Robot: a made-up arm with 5 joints. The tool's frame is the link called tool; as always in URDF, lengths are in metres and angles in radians.
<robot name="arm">
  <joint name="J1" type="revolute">
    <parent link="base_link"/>
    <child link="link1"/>
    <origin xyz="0.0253 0.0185 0.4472" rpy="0 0 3.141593"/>
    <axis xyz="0 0 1"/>
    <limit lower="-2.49" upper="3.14"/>
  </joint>
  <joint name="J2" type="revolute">
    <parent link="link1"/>
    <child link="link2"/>
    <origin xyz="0.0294 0.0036 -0.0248" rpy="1.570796 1.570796 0"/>
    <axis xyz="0 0 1"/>
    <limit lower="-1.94" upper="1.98"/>
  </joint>
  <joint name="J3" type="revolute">
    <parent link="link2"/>
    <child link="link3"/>
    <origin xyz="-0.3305 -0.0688 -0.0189"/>
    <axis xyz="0 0 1"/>
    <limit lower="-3.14" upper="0"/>
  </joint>
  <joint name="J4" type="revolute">
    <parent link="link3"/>
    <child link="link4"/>
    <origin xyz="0.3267 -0.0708 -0.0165" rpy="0 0 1.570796"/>
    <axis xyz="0 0 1"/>
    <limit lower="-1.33" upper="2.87"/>
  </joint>
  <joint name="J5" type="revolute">
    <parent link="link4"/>
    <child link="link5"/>
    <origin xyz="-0.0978 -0.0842 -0.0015" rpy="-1.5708 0 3.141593"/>
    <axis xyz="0 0 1"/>
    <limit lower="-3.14" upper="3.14"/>
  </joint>
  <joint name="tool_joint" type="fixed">
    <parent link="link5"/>
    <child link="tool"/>
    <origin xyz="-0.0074 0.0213 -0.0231" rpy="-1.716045 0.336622 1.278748"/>
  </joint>
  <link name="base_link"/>
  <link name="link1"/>
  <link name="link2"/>
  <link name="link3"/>
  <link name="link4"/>
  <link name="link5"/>
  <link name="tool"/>
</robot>
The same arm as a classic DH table. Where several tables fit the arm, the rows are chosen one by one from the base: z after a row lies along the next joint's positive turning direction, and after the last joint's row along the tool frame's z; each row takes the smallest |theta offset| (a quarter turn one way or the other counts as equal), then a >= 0, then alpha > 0; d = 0 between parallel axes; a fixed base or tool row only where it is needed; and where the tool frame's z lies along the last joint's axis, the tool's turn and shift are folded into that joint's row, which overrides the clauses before.
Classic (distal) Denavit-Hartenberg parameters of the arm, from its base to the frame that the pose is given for. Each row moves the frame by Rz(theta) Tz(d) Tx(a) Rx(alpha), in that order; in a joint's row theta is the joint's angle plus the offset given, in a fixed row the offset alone. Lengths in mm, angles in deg.
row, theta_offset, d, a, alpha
base (fixed), 36.18, 0, 31.3, 0
J1, -36.18, 422.4, -29.4, -90
J2, -78.24, 0, 337.6, 0
J3, -23.99, 0, -334.3, 0
J4, -77.77, -40.5, -97.8, 90
J5, 76.03, 62.8, -18.9, 97.85
tool (fixed), -160.52, 12.4, 0, 0
Joint limits (deg, base to tool): -142.67..179.91 -111.15..113.45 -179.91..0 -76.2..164.44 -179.91..179.91

